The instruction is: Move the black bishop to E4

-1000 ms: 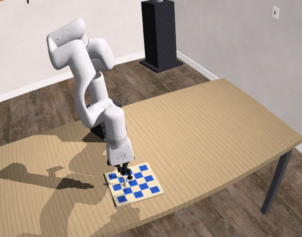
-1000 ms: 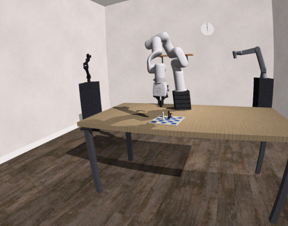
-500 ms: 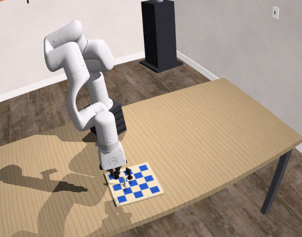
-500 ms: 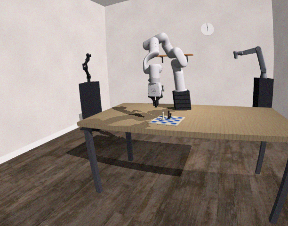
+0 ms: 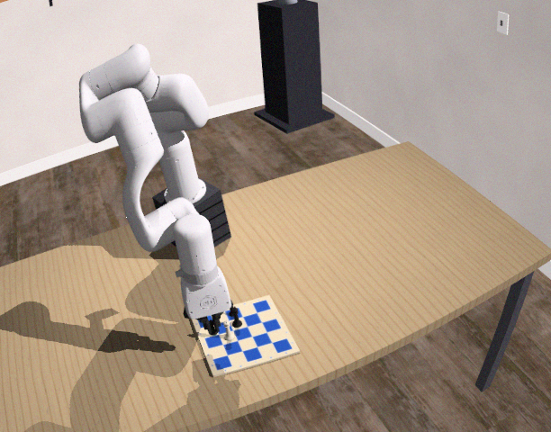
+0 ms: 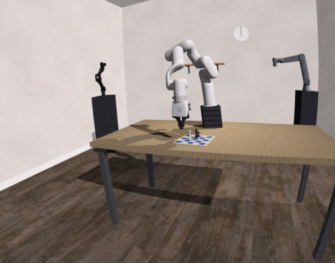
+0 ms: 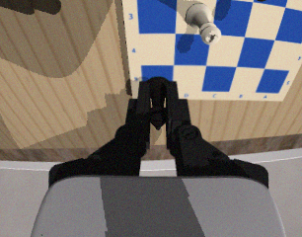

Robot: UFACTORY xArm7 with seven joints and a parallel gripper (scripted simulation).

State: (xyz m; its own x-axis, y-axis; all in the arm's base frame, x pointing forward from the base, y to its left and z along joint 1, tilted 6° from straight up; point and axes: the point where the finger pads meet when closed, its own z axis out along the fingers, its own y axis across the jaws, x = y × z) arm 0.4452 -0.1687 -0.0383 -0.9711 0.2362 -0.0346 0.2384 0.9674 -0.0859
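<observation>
The white piece lies 7 cm below my hand, 5 cm to the left of it and 3 cm behind it. From my hand the other things lie so: blue-and-cream chessboard 11 cm below, 8 cm to the left, 2 cm behind; then tall black piece 9 cm to the left, 7 cm below, 5 cm behind.
</observation>
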